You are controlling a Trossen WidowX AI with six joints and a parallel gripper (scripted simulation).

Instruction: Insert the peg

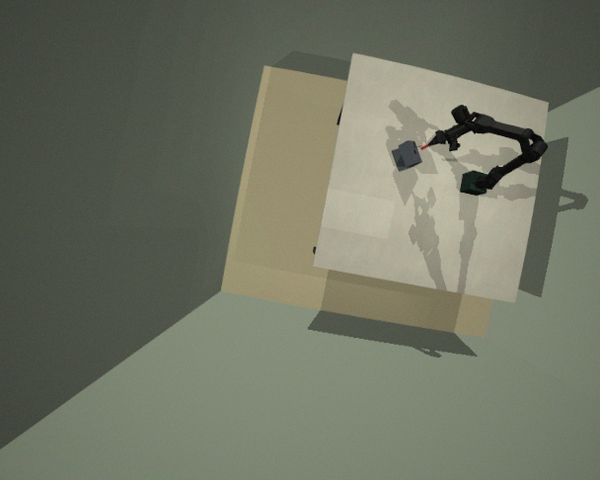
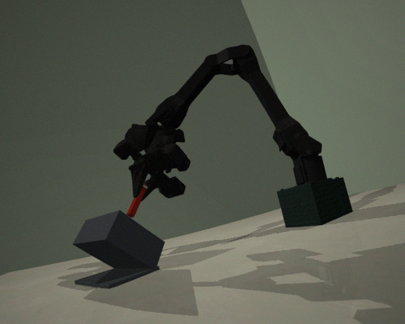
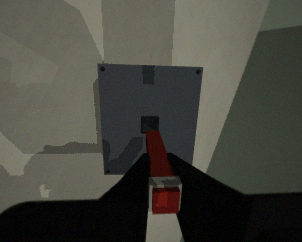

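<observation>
My gripper tip is 80 mm above the grey sloped panel block, 50 mm short of it and 40 mm to the right of it. Round my gripper tip: red peg (10 mm to the right, 10 mm behind, 10 mm above); then flat grey plate (140 mm below, 60 mm to the left, 60 mm ahead).
</observation>
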